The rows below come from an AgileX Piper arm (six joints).
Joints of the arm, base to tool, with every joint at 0 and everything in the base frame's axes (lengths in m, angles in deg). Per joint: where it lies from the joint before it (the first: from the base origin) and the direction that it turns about. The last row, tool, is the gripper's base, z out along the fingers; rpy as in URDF.
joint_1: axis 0 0 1 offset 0 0 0.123
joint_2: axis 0 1 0 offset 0 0 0
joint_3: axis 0 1 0 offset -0.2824 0 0.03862
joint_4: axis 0.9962 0 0.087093 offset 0.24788 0 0.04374
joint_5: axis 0 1 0 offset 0 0 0
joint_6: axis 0.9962 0 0.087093 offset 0.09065 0 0.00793
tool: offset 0 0 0 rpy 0 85 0
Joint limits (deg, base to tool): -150..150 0..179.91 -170..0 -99.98..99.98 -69.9..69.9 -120..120
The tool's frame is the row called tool.
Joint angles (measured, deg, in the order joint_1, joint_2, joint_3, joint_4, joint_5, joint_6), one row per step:
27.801, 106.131, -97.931, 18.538, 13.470, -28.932
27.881, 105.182, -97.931, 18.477, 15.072, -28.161
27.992, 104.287, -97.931, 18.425, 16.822, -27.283
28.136, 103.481, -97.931, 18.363, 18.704, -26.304
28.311, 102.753, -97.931, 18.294, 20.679, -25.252
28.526, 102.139, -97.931, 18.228, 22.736, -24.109
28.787, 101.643, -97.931, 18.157, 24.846, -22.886
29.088, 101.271, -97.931, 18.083, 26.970, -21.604
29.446, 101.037, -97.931, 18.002, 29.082, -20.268
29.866, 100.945, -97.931, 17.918, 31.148, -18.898
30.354, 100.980, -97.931, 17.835, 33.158, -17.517
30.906, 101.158, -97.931, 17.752, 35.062, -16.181
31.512, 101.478, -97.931, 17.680, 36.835, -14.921
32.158, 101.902, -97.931, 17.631, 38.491, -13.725
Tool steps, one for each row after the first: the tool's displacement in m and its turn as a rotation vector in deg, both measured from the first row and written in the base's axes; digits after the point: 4 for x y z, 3 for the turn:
-0.0049, -0.0010, 0.0052, 0.325, 0.885, 0.375
-0.0099, -0.0018, 0.0096, 0.640, 2.004, 0.785
-0.0149, -0.0022, 0.0132, 0.909, 3.364, 1.222
-0.0198, -0.0023, 0.0159, 1.130, 4.911, 1.673
-0.0245, -0.0019, 0.0177, 1.310, 6.680, 2.129
-0.0291, -0.0012, 0.0184, 1.438, 8.643, 2.584
-0.0334, 0.0001, 0.0183, 1.512, 10.761, 3.019
-0.0374, 0.0018, 0.0171, 1.524, 13.020, 3.438
-0.0411, 0.0042, 0.0150, 1.471, 15.385, 3.839
-0.0447, 0.0072, 0.0121, 1.346, 17.821, 4.231
-0.0479, 0.0107, 0.0084, 1.121, 20.268, 4.619
-0.0509, 0.0149, 0.0038, 0.797, 22.690, 5.002
-0.0536, 0.0194, -0.0013, 0.407, 25.076, 5.377

